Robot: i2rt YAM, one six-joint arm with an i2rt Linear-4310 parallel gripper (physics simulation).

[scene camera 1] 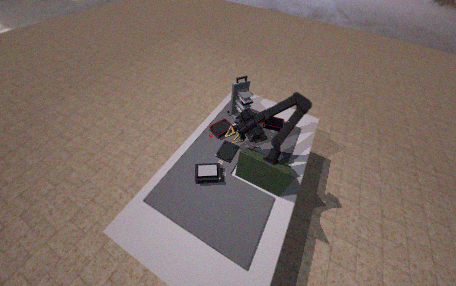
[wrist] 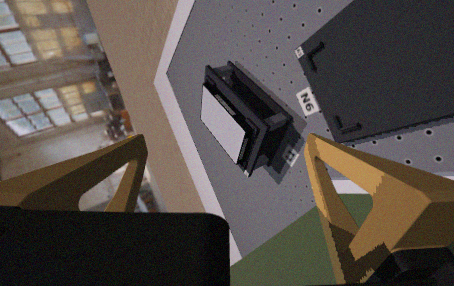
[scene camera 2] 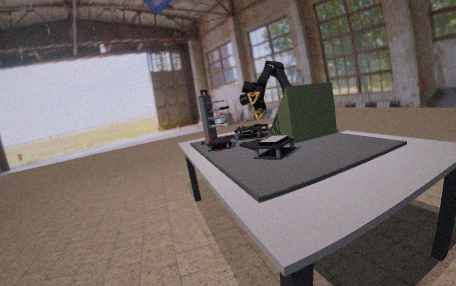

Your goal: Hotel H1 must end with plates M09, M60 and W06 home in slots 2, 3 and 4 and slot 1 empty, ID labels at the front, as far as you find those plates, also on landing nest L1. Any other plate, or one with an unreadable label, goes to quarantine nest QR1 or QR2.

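Seen in the pictures: gripper, between the fingertips: (scene camera 1: pixel 228 139) (wrist: pixel 225 142) (scene camera 2: pixel 255 111); arm's base, origin of its link: (scene camera 1: pixel 271 160) (scene camera 2: pixel 303 107).
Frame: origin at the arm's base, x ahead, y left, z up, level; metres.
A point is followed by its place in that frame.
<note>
My gripper (scene camera 1: pixel 233 134) @(x 0.301, y 0.036, z 0.016 m) (scene camera 2: pixel 256 106) @(x 0.301, y 0.036, z 0.016 m) (wrist: pixel 225 142) @(x 0.301, y 0.036, z 0.016 m) is open and empty, high above the mat. A white-topped plate (scene camera 1: pixel 207 170) @(x 0.309, y 0.254, z -0.092 m) (scene camera 2: pixel 274 139) @(x 0.316, y 0.272, z -0.092 m) (wrist: pixel 222 122) @(x 0.311, y 0.240, z -0.092 m) lies on landing nest L1 (scene camera 1: pixel 207 181) @(x 0.280, y 0.294, z -0.151 m) (wrist: pixel 276 119) @(x 0.291, y 0.164, z -0.135 m); in the wrist view it shows beyond and between the fingertips, well apart from them. A dark strip with faint marks runs along its side, but I cannot read an ID. Hotel H1 (scene camera 1: pixel 235 100) @(x 0.491, y -0.348, z 0.007 m) (scene camera 2: pixel 208 120) @(x 0.495, y -0.347, z 0.002 m) stands at the far end with several plates (scene camera 1: pixel 245 98) (scene camera 2: pixel 220 120) in it; their slots and labels are too small to tell. A red-rimmed nest (scene camera 1: pixel 220 128) @(x 0.474, y -0.108, z -0.116 m) stands near the hotel.
A dark nest labelled N6 (scene camera 1: pixel 228 151) @(x 0.304, y 0.019, z -0.144 m) (wrist: pixel 390 70) @(x 0.308, y 0.014, z -0.144 m) stands beside L1. A second red-rimmed nest (scene camera 1: pixel 274 123) @(x 0.148, y -0.434, z -0.116 m) stands behind the arm. Dark nests (scene camera 2: pixel 252 131) @(x 0.206, y -0.375, z -0.139 m) stand below the arm. A tall green block (scene camera 1: pixel 265 171) @(x -0.006, y 0.117, z 0.046 m) (scene camera 2: pixel 310 112) @(x 0.032, y 0.121, z -0.023 m) (wrist: pixel 295 245) @(x 0.169, y 0.095, z -0.049 m) stands by the arm's base.
</note>
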